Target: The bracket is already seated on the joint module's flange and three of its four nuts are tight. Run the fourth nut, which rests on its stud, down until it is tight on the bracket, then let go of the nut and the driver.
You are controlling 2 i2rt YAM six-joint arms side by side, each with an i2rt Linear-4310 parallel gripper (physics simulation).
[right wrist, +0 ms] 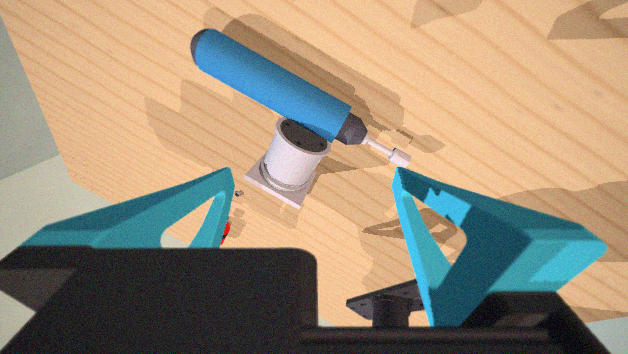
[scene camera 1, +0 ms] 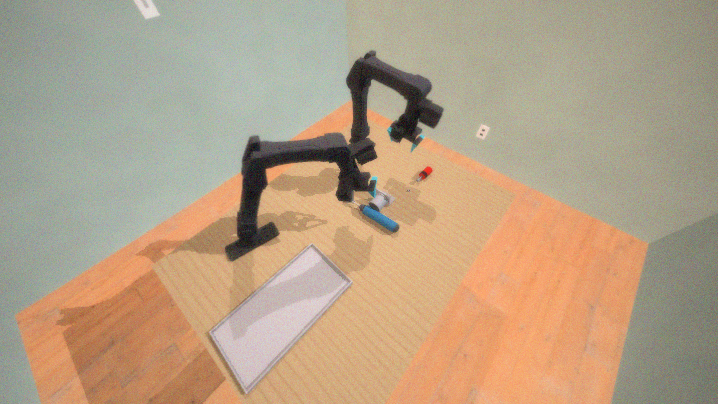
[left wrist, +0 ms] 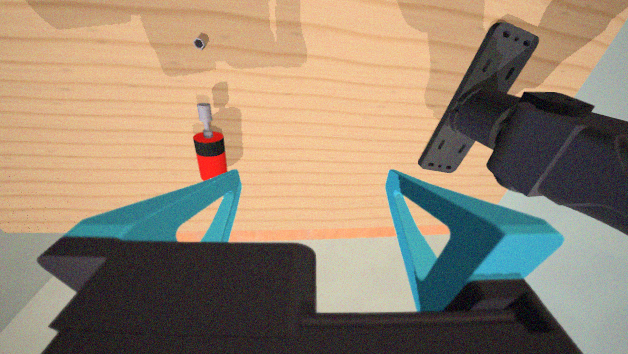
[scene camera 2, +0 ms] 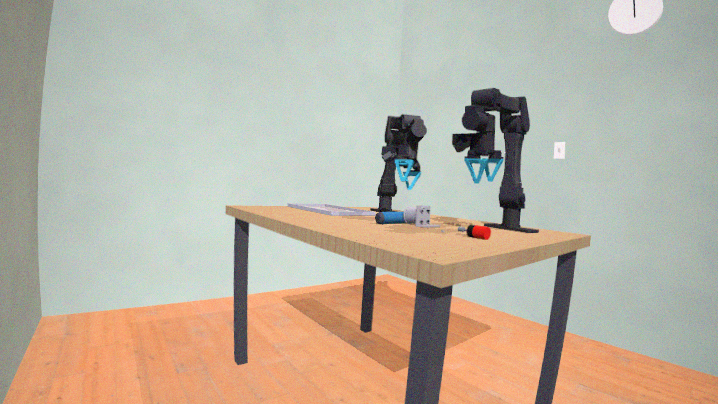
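Seen in the pictures: left gripper, fingertip midpoint: [scene camera 1: 401,146] [left wrist: 313,177] [scene camera 2: 483,182]; right gripper, fingertip midpoint: [right wrist: 313,176] [scene camera 1: 362,196] [scene camera 2: 406,185]; left arm's base, link origin: [right wrist: 390,299] [left wrist: 468,109] [scene camera 2: 510,229]; right arm's base, link origin: [scene camera 1: 253,241].
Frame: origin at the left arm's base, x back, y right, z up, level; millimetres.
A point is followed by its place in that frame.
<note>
The grey joint module [scene camera 1: 380,202] {y 170, x -342, z 57 mm} [scene camera 2: 410,215] {y 158, x -353, z 33 mm} [right wrist: 290,161] {y 177, x -325, z 61 mm} lies on its side on the table. The bracket [scene camera 2: 423,216] {y 128, x -321, z 33 mm} [right wrist: 292,200] {y 140, x -297, z 68 mm} is at its end; dark nut spots show on its face in scene camera 2, but nut seating is too small to tell. A blue driver [scene camera 1: 380,219] {y 217, x -392, z 37 mm} [scene camera 2: 390,217] {y 179, x -421, z 24 mm} [right wrist: 272,82] {y 220, x -382, z 37 mm} with a pale socket tip lies beside the module. My right gripper [scene camera 2: 406,184] {y 240, x -314, z 133 mm} [right wrist: 313,176] {y 240, x -314, z 133 mm} is open and empty above the module and blue driver. My left gripper [scene camera 1: 402,141] {y -48, x -238, z 158 mm} [scene camera 2: 484,180] {y -48, x -238, z 158 mm} [left wrist: 313,177] {y -48, x -238, z 158 mm} is open and empty, high above the table near the red driver.
A short red driver [scene camera 1: 425,173] {y -110, x -350, z 32 mm} [scene camera 2: 479,232] {y -141, x -357, z 18 mm} [left wrist: 212,162] {y -124, x -336, z 33 mm} [right wrist: 226,230] {y -97, x -332, z 16 mm} lies on the table. A small hexagonal metal piece [scene camera 1: 408,190] {y 3, x -353, z 5 mm} [left wrist: 200,42] {y 2, x -353, z 5 mm} [right wrist: 239,193] {y 5, x -353, z 3 mm} sits between it and the module. A pale tray [scene camera 1: 296,301] {y 641, x -422, z 4 mm} [scene camera 2: 321,207] {y 808, x -384, z 4 mm} lies at the lower left in scene camera 1.
</note>
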